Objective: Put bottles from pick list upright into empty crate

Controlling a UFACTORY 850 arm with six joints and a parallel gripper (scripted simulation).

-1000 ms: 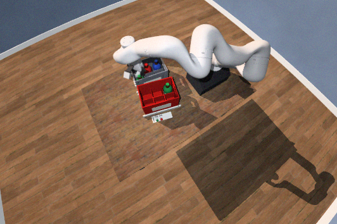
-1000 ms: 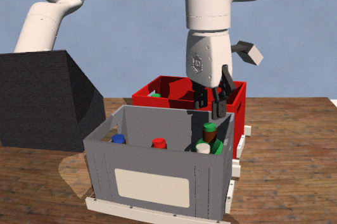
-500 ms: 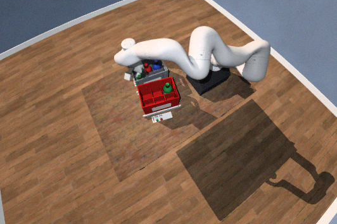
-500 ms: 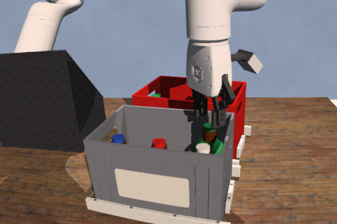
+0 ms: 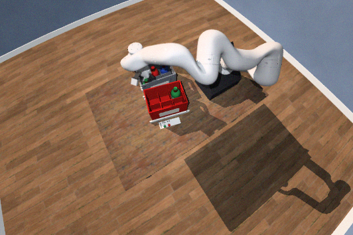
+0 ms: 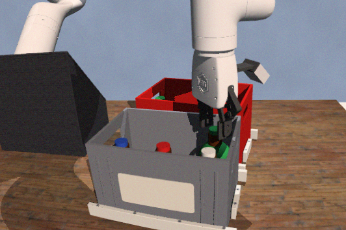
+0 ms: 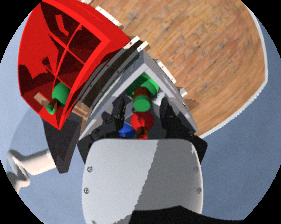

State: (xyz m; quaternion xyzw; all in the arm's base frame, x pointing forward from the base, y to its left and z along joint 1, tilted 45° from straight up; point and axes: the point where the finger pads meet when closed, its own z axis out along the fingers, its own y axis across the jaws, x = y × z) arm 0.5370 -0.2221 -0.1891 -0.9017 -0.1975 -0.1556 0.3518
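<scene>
Right now my hand is 90 mm above the green-capped bottle. Round my hand: grey crate 100 mm behind, 90 mm below, 20 mm to the right; then red-capped bottle 110 mm behind, 90 mm below, 60 mm to the right; then white-capped bottle 90 mm to the right, 90 mm below, 20 mm behind.
</scene>
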